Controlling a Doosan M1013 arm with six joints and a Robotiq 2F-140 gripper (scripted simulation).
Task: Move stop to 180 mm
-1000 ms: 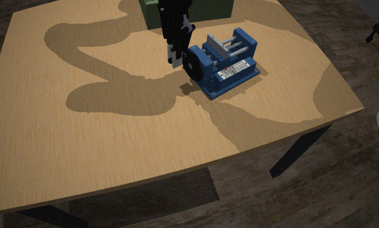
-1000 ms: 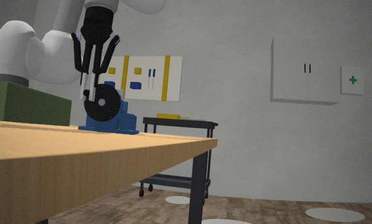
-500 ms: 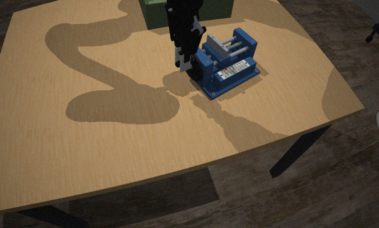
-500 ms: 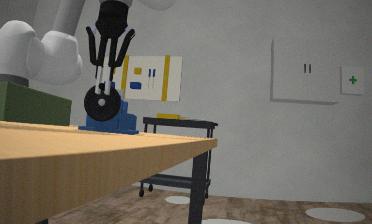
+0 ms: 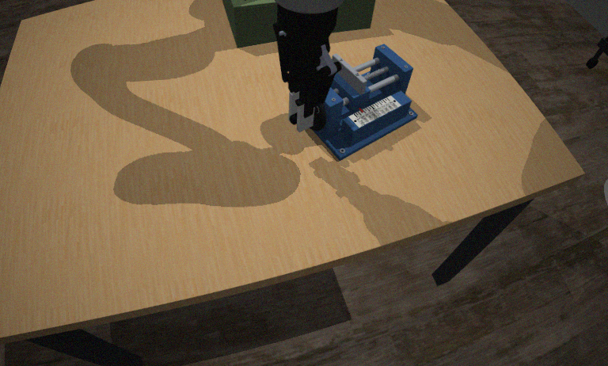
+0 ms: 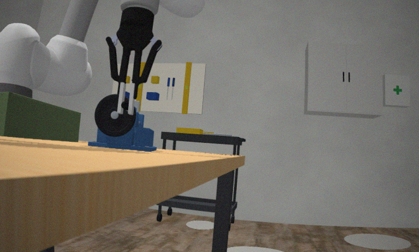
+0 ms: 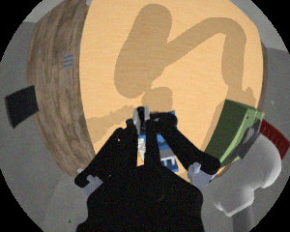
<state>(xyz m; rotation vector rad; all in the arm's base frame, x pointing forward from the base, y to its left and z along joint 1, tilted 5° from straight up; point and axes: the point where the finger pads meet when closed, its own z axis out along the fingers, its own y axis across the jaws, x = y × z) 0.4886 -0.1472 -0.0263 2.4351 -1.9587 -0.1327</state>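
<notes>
The handwheel lies 10 mm behind my hand, 20 mm to the left of it and 20 mm below it. Also, from my hand: stop plate: 40 mm behind, 110 mm to the left, 20 mm below.
</notes>
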